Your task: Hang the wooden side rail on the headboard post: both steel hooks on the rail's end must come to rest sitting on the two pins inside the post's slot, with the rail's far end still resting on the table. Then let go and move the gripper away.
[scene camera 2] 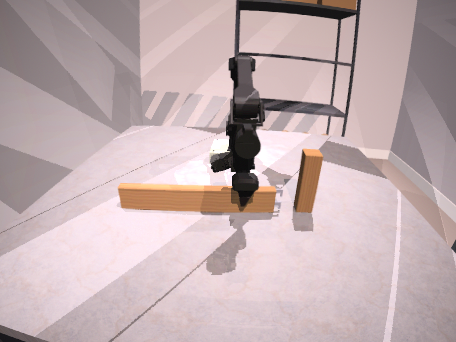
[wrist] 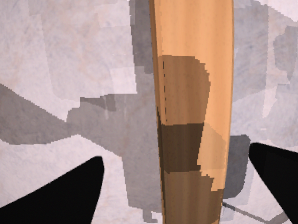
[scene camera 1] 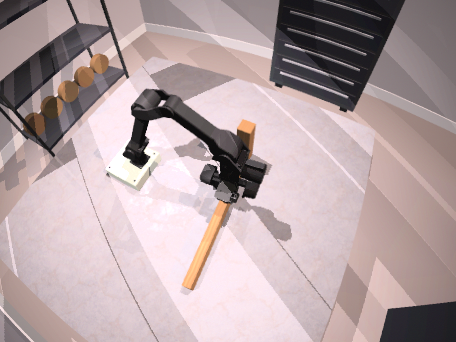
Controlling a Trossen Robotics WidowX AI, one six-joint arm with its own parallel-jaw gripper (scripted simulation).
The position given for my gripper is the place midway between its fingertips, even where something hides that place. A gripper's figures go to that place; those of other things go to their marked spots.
My gripper (scene camera 2: pixel 241 197): 0.74 m from the lens. A wooden side rail (scene camera 2: pixel 138 196): 0.77 m from the lens.
